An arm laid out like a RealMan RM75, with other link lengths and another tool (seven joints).
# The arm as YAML. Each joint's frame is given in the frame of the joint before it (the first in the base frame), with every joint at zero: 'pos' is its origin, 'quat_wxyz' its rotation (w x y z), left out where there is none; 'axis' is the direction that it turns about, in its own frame. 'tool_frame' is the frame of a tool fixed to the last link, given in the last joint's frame.
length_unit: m
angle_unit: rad
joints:
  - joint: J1
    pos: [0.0, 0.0, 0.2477]
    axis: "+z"
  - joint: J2
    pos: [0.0, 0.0, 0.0]
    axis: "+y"
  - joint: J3
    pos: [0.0, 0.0, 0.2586]
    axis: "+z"
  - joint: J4
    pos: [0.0, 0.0, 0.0]
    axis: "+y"
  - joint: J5
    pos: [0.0, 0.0, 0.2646]
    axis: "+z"
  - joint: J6
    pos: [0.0, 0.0, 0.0]
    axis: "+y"
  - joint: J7
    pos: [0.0, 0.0, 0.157]
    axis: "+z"
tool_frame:
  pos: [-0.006, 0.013, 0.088]
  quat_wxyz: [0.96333, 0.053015, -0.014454, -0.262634]
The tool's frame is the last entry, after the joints.
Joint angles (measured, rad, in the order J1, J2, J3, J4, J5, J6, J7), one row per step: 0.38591 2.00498 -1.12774 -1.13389 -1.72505 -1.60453 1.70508; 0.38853 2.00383 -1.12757 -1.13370 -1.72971 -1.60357 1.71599; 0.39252 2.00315 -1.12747 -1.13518 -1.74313 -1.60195 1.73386; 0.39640 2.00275 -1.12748 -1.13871 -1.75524 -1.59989 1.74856; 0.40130 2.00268 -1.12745 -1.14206 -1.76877 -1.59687 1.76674; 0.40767 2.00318 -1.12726 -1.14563 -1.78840 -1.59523 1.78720; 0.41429 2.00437 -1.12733 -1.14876 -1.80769 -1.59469 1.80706; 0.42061 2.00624 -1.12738 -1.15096 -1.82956 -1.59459 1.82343; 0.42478 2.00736 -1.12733 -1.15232 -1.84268 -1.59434 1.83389; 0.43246 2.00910 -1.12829 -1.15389 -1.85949 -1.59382 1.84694
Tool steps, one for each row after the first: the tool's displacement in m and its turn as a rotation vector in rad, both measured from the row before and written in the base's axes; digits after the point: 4 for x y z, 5 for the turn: 0.0003 0.0008 0.0000 -0.00375 -0.00330 -0.00864; 0.0012 0.0010 -0.0008 -0.00672 -0.01040 -0.01400; 0.0005 0.0012 -0.0005 -0.00377 -0.01014 -0.00953; 0.0004 0.0016 -0.0007 -0.00427 -0.01052 -0.01253; 0.0010 0.0014 -0.0013 -0.00695 -0.01530 -0.01373; 0.0007 0.0011 -0.0016 -0.00792 -0.01440 -0.01287; 0.0014 0.0007 -0.0021 -0.00792 -0.01680 -0.01115; 0.0007 0.0006 -0.0012 -0.00445 -0.00999 -0.00702; -0.0001 0.0010 -0.0019 -0.00619 -0.01301 -0.00614
